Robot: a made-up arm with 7 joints. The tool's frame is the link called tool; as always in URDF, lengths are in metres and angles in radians. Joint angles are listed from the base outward. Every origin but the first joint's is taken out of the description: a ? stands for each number. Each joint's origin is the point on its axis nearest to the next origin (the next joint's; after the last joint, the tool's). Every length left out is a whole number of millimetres.
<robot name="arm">
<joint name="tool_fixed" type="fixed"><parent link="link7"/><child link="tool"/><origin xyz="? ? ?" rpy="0 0 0"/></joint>
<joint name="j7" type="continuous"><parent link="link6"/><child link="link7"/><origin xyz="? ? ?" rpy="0 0 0"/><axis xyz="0 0 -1"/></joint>
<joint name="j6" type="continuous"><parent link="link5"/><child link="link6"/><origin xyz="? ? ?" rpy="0 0 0"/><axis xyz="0 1 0"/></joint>
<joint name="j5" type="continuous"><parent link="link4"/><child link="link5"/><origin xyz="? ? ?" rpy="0 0 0"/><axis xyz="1 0 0"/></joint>
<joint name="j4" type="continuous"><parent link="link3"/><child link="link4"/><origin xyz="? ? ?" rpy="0 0 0"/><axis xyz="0 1 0"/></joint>
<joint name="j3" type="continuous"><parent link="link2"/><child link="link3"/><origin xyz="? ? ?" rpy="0 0 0"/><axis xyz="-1 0 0"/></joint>
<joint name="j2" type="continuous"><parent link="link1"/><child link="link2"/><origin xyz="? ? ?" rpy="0 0 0"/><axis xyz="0 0 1"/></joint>
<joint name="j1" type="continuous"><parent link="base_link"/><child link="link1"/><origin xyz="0 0.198 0.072" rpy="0 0 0"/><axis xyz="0 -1 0"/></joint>
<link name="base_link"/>
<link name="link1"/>
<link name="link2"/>
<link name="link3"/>
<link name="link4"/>
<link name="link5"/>
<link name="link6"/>
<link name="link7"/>
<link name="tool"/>
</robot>
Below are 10 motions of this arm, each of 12 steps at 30 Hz.
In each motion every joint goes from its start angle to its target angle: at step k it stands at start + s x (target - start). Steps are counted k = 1, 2, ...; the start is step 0. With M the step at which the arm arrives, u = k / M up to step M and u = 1 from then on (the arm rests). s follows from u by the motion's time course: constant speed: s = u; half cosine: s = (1 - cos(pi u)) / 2; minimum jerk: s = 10 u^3 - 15 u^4 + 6 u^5.
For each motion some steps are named. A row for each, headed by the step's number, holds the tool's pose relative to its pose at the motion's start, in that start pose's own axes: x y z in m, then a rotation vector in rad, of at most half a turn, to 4 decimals.
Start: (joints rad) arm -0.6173 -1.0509 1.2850 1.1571 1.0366 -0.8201 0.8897
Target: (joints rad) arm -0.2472 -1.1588 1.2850 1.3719 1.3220 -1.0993 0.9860
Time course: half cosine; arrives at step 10
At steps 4, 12:
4: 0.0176 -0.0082 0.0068 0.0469 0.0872 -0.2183
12: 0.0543 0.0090 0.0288 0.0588 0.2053 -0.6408

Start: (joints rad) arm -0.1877 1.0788 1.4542 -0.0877 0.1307 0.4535 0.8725
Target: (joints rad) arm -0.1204 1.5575 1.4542 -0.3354 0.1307 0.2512 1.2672
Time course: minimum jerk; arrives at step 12
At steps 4, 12:
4: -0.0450 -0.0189 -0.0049 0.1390 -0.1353 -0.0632
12: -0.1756 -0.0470 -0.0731 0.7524 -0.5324 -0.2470

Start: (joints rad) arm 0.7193 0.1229 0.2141 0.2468 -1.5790 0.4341 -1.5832
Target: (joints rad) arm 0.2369 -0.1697 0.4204 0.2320 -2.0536 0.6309 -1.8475
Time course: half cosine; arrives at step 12
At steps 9, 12:
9: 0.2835 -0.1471 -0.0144 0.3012 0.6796 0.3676
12: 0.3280 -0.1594 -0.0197 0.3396 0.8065 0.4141

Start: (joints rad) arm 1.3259 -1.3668 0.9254 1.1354 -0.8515 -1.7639 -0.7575
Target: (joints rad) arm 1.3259 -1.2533 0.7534 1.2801 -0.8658 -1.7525 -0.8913
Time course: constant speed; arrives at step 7
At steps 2, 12:
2: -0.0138 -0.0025 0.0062 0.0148 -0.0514 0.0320
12: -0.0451 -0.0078 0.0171 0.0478 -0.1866 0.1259

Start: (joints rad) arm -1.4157 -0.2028 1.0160 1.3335 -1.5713 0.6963 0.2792
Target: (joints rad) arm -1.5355 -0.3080 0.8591 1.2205 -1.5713 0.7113 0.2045
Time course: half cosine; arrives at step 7
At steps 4, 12:
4: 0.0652 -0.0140 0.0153 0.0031 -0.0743 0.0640
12: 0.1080 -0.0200 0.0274 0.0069 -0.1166 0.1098

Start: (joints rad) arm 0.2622 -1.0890 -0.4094 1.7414 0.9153 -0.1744 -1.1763
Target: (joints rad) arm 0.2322 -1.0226 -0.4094 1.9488 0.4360 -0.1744 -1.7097
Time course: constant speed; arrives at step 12
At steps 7, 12:
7: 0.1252 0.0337 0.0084 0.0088 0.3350 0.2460
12: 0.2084 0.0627 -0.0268 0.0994 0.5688 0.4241

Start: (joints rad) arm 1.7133 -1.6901 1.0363 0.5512 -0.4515 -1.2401 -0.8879
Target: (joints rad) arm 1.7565 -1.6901 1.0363 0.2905 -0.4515 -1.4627 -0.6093
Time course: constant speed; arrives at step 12
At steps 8, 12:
8: -0.0897 0.0610 0.0441 -0.2590 -0.1794 -0.2233
12: -0.1339 0.1010 0.0512 -0.3786 -0.2846 -0.3306

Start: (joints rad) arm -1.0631 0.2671 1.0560 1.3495 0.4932 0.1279 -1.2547
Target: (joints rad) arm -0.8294 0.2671 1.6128 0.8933 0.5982 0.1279 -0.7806
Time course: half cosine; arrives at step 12
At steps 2, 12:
2: -0.0090 0.0107 0.0001 -0.0468 -0.0296 -0.0504
12: -0.0901 0.1917 -0.0568 -0.6257 -0.4704 -0.7504

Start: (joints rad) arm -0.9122 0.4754 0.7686 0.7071 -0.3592 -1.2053 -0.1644
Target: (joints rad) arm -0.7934 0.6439 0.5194 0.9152 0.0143 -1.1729 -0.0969
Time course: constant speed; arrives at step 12
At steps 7, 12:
7: -0.1184 -0.0487 -0.0162 0.1944 -0.0233 -0.2540
12: -0.1933 -0.0645 -0.0363 0.3420 -0.0196 -0.4107

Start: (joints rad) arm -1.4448 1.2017 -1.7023 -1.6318 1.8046 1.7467 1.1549
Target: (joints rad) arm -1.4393 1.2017 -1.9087 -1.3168 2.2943 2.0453 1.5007
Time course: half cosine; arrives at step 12
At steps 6, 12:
6: -0.0135 0.0149 -0.0356 0.0168 0.0449 0.0940
12: -0.0401 0.0318 -0.0637 0.0380 0.0080 0.1909

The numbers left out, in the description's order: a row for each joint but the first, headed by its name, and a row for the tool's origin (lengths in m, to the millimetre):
tool: -0.015 -0.253 0
j7: 0.075 0 0.109
j6: 0 -0.065 0.002
j5: -0.103 0 -0.123
j4: 0 -0.054 0.385
j3: 0.355 -0.115 0
j2: 0.084 0 0.134

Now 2 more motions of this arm.
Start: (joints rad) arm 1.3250 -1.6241 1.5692 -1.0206 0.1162 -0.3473 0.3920
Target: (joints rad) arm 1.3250 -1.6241 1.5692 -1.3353 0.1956 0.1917 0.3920
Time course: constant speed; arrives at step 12
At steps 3, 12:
3: 0.0141 0.0022 -0.0152 -0.0015 0.0607 0.0040
12: 0.0661 0.0142 -0.0592 -0.0111 0.2418 0.0425

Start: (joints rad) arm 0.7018 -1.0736 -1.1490 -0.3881 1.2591 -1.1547 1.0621
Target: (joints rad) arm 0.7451 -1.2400 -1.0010 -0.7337 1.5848 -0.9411 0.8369
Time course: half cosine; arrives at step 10
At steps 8, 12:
8: 0.0615 0.0395 -0.1060 0.1771 0.4589 0.2659
12: 0.0657 0.0483 -0.1197 0.1946 0.5093 0.3004

